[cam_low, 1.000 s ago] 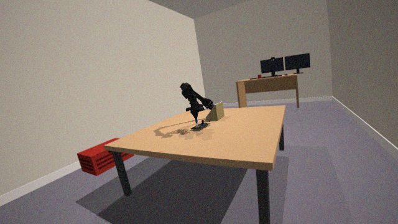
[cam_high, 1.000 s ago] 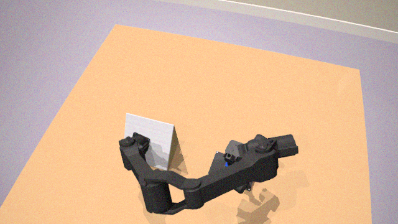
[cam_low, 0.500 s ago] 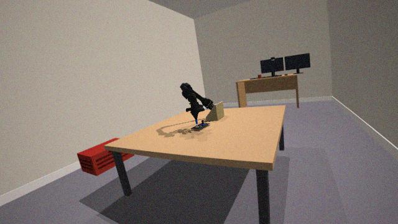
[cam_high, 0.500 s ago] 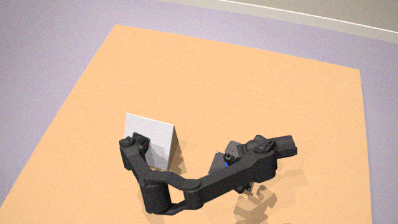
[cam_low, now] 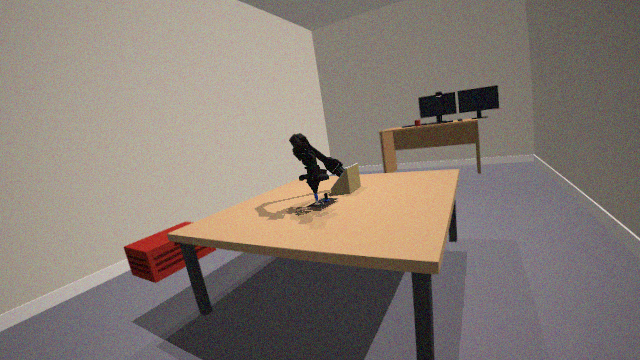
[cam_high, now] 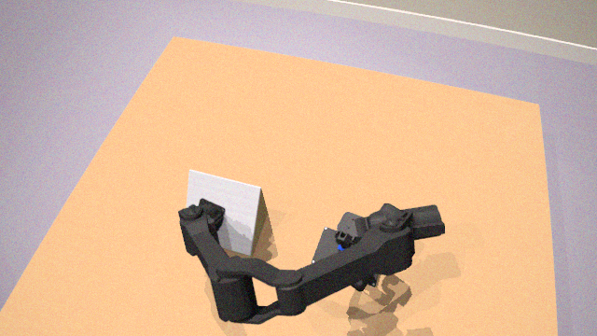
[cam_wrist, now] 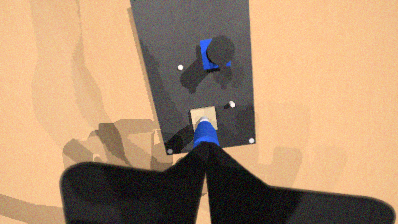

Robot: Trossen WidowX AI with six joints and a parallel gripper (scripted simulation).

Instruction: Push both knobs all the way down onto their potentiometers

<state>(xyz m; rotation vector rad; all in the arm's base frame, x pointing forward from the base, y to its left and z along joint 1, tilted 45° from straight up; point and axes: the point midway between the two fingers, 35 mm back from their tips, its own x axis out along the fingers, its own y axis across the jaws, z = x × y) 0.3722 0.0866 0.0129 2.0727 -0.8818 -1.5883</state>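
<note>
The dark knob lies 6 cm behind my gripper tip, 2 cm to the left of it and 3 cm below it. Also, from my gripper tip: blue knob 2 cm below.
</note>
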